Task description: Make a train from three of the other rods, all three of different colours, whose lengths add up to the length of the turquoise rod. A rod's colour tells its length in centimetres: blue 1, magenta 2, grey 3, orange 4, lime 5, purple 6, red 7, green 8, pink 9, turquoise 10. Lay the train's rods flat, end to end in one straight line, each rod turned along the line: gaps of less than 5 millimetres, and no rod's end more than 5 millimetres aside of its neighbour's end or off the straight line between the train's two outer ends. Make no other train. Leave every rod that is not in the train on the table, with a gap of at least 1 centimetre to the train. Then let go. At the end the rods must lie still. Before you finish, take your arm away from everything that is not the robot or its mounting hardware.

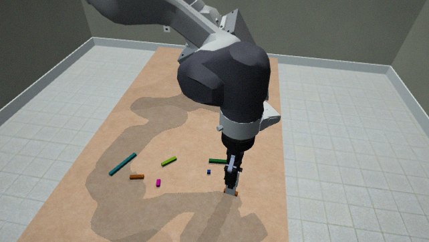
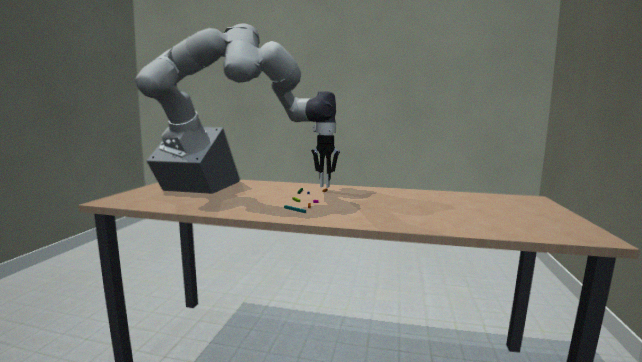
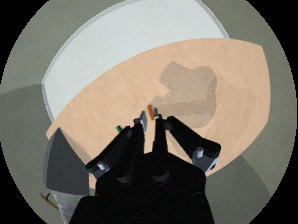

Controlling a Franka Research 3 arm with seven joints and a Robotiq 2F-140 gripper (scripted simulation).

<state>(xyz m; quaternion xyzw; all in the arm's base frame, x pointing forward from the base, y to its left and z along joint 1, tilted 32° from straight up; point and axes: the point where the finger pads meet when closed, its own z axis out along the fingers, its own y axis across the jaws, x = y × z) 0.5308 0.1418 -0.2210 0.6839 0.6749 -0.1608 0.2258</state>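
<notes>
Right now my hand is 8 cm to the left of the blue rod, 5 cm past it and 5 cm above it. Also, from my hand: green rod (10 cm behind, 5 cm to the right, 5 cm below); magenta rod (21 cm to the right, 5 cm below, 3 cm ahead); lime rod (21 cm to the right, 5 cm below, 5 cm behind).
</notes>
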